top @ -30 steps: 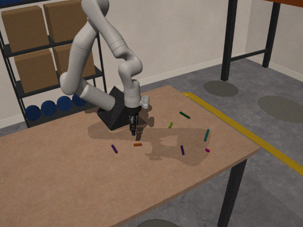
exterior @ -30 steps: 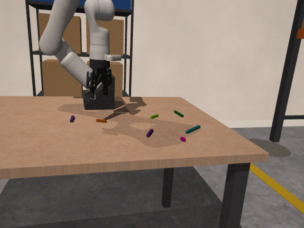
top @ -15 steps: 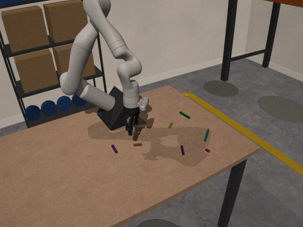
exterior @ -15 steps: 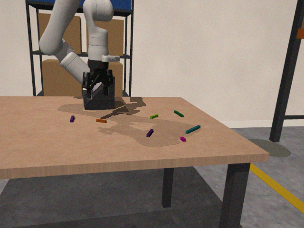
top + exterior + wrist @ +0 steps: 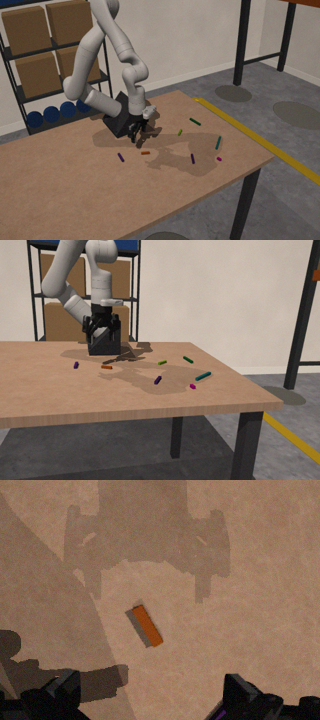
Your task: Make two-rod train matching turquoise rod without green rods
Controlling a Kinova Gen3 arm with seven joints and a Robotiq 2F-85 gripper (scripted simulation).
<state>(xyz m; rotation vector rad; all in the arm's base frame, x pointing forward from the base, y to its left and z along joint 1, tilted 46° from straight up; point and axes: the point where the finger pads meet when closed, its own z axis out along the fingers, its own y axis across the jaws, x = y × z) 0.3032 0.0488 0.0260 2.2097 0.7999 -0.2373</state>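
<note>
Now: the purple rod 10 cm to the right of my hand, 10 cm below it and 1 cm behind it. Round my hand: orange rod: 10 cm below, 2 cm to the left, 1 cm ahead; then lime rod: 25 cm to the left, 10 cm below, 5 cm behind; then magenta rod: 30 cm to the left, 22 cm ahead, 10 cm below.
</note>
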